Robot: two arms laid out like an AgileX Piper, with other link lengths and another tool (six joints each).
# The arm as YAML. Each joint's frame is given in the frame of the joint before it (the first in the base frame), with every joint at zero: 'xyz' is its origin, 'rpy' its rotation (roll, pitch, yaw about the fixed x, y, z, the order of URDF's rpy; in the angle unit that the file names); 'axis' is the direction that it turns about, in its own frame. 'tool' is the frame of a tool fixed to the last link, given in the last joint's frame.
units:
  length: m
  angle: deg
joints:
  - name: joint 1
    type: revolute
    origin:
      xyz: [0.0, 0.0, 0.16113]
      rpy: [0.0, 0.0, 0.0]
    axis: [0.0, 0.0, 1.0]
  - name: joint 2
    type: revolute
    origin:
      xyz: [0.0, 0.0, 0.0]
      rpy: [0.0, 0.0, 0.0]
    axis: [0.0, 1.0, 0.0]
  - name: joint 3
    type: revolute
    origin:
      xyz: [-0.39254, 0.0, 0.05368]
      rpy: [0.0, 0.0, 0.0]
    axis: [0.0, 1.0, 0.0]
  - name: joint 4
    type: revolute
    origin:
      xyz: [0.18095, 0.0, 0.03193]
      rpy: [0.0, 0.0, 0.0]
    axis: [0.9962, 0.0, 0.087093]
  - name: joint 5
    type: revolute
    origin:
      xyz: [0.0, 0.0, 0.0]
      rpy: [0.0, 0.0, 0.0]
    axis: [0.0, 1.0, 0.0]
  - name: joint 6
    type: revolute
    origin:
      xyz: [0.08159, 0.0, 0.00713]
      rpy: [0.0, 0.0, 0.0]
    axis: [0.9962, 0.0, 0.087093]
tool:
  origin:
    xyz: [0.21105, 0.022, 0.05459]
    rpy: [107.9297, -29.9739, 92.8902]
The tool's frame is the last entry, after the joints.
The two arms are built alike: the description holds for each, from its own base.
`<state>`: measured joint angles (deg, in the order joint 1, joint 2, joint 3, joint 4, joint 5, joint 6); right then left.
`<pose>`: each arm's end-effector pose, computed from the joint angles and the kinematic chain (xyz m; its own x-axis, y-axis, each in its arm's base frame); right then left.
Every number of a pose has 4 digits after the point.
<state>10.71 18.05 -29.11 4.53 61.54 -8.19 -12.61 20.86 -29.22 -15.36 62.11 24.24</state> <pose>0.0360 0.0538 0.2137 0.0724 0.9407 0.3315 0.9435 -0.1723 0.2829 0.0380 -0.0692 0.2204 0.7787 0.5050 0.3722 0.4423 -0.8627 0.2451</pose>
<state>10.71 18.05 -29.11 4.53 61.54 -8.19 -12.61 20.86 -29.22 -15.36 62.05 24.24</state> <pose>0.0360 0.0538 0.2137 0.0724 0.9407 0.3315 0.9435 -0.1723 0.2829 0.0382 -0.0692 0.2206 0.7782 0.5053 0.3728 0.4423 -0.8625 0.2458</pose>
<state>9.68 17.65 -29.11 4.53 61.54 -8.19 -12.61 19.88 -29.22 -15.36 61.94 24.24</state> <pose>0.0366 0.0531 0.2140 0.0870 0.9388 0.3332 0.9383 -0.1896 0.2892 0.0376 -0.0690 0.2220 0.7710 0.5073 0.3850 0.4381 -0.8612 0.2576</pose>
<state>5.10 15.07 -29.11 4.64 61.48 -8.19 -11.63 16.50 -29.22 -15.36 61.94 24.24</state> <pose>0.0385 0.0503 0.2163 0.1457 0.9269 0.3458 0.9062 -0.2653 0.3293 0.0352 -0.0676 0.2249 0.7389 0.5252 0.4221 0.4368 -0.8503 0.2934</pose>
